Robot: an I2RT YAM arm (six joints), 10 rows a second.
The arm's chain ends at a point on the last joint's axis. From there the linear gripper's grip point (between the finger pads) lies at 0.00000 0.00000 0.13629 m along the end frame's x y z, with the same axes.
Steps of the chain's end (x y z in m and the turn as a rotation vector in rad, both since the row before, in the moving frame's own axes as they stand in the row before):
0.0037, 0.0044, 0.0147, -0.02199, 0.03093, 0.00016
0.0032, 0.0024, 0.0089, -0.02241, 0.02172, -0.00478
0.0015, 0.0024, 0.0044, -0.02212, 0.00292, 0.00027
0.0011, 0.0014, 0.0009, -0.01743, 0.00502, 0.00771
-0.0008, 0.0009, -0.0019, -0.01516, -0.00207, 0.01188
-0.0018, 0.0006, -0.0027, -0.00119, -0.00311, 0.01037
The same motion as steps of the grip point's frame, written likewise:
0.0079, 0.0074, 0.0146, -0.02199, 0.03093, 0.00016
0.0062, 0.0054, 0.0088, -0.02241, 0.02172, -0.00478
0.0019, 0.0054, 0.0044, -0.02212, 0.00292, 0.00027
0.0018, 0.0038, 0.0009, -0.01743, 0.00502, 0.00771
-0.0011, 0.0030, -0.0019, -0.01516, -0.00207, 0.01188
-0.0022, 0.0008, -0.0027, -0.00119, -0.00311, 0.01037

